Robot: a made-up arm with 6 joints. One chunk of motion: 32 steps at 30 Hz.
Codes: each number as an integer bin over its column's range. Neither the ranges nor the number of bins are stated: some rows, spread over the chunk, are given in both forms.
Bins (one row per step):
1: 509 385 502 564 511 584
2: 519 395 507 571 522 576
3: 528 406 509 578 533 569
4: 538 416 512 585 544 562
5: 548 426 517 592 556 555
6: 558 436 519 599 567 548
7: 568 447 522 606 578 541
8: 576 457 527 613 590 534
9: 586 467 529 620 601 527
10: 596 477 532 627 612 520
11: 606 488 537 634 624 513
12: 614 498 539 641 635 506
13: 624 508 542 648 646 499
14: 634 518 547 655 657 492
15: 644 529 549 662 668 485
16: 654 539 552 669 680 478
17: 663 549 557 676 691 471
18: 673 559 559 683 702 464
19: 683 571 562 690 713 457
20: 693 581 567 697 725 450
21: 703 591 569 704 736 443
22: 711 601 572 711 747 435
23: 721 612 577 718 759 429
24: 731 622 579 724 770 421
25: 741 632 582 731 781 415
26: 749 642 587 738 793 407
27: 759 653 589 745 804 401
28: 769 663 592 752 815 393
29: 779 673 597 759 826 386
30: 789 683 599 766 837 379
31: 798 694 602 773 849 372
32: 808 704 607 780 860 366
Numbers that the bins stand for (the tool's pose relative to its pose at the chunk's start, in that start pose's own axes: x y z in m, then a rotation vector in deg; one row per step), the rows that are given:
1: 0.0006 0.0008 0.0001 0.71 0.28 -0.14
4: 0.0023 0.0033 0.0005 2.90 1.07 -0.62
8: 0.0046 0.0066 0.0011 5.82 2.17 -1.24
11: 0.0064 0.0091 0.0015 8.00 2.99 -1.70
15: 0.0087 0.0124 0.0020 10.92 4.05 -2.32
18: 0.0104 0.0148 0.0024 13.10 4.86 -2.78
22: 0.0127 0.0181 0.0029 16.02 5.95 -3.42
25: 0.0145 0.0206 0.0033 18.10 6.76 -3.86
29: 0.0168 0.0239 0.0039 21.02 7.84 -4.50
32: 0.0185 0.0264 0.0043 23.20 8.66 -4.94
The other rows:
2: 0.0012 0.0016 0.0003 1.44 0.54 -0.32
3: 0.0017 0.0025 0.0004 2.17 0.80 -0.47
5: 0.0029 0.0041 0.0007 3.63 1.36 -0.78
6: 0.0035 0.0049 0.0008 4.36 1.62 -0.93
7: 0.0041 0.0058 0.0009 5.09 1.89 -1.09
9: 0.0052 0.0074 0.0012 6.54 2.44 -1.39
10: 0.0058 0.0082 0.0013 7.27 2.70 -1.55
12: 0.0069 0.0099 0.0016 8.73 3.26 -1.86
13: 0.0075 0.0107 0.0017 9.46 3.52 -2.01
14: 0.0081 0.0115 0.0019 10.19 3.78 -2.17
16: 0.0093 0.0132 0.0021 11.65 4.34 -2.47
17: 0.0098 0.0140 0.0023 12.37 4.60 -2.63
19: 0.0110 0.0157 0.0025 13.83 5.13 -2.94
20: 0.0116 0.0165 0.0027 14.56 5.42 -3.09
21: 0.0122 0.0173 0.0028 15.29 5.68 -3.24
23: 0.0133 0.0190 0.0031 16.75 6.23 -3.55
24: 0.0139 0.0198 0.0032 17.37 6.50 -3.73
26: 0.0150 0.0214 0.0035 18.83 7.05 -4.04
27: 0.0156 0.0223 0.0036 19.56 7.32 -4.17
28: 0.0162 0.0231 0.0037 20.29 7.58 -4.35
30: 0.0174 0.0247 0.0040 21.74 8.11 -4.65
31: 0.0179 0.0256 0.0041 22.47 8.40 -4.81

